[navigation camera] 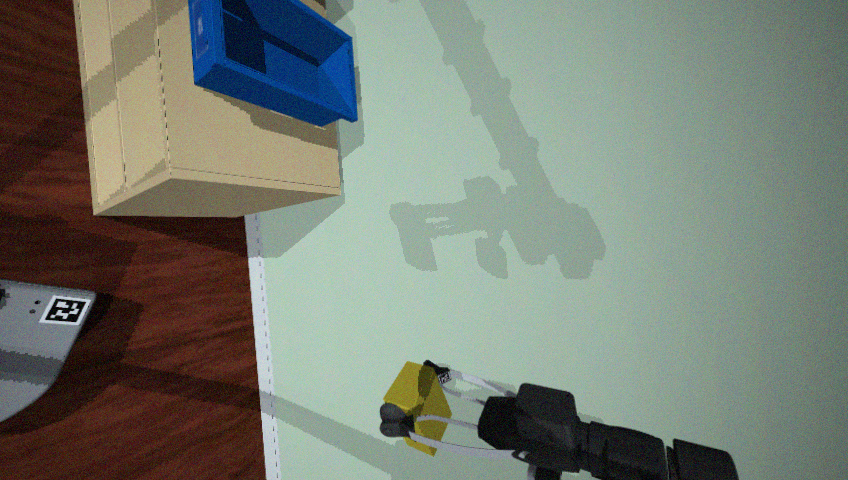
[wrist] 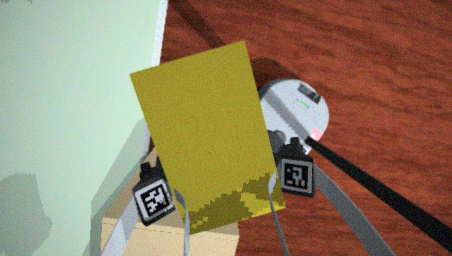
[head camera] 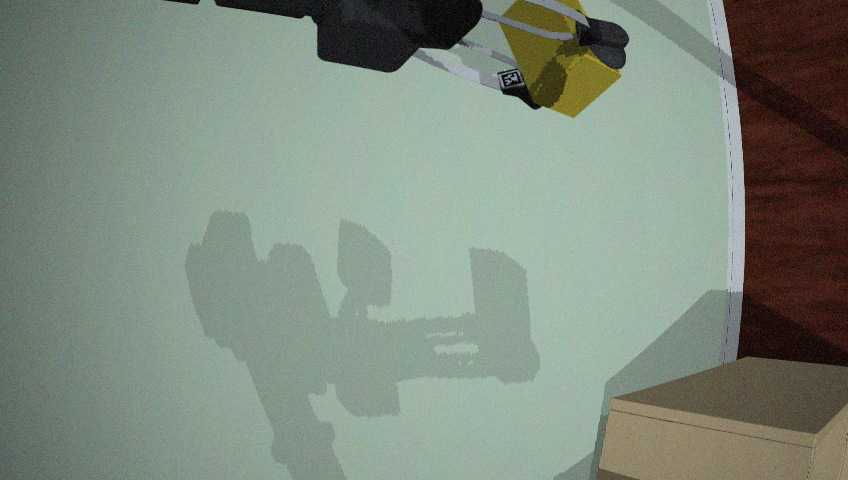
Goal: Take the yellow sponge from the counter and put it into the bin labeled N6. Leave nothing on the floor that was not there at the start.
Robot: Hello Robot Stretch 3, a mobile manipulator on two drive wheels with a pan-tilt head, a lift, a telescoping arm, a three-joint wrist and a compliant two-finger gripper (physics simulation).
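Note:
The head camera shows my gripper (head camera: 591, 75) and a tan shelf unit (head camera: 752, 411). The navigation camera shows the tan shelf unit (navigation camera: 158, 145), a yellow sponge (navigation camera: 416, 390) and my gripper (navigation camera: 397, 391). The wrist view shows the yellow sponge (wrist: 203, 112) and my gripper (wrist: 221, 154).

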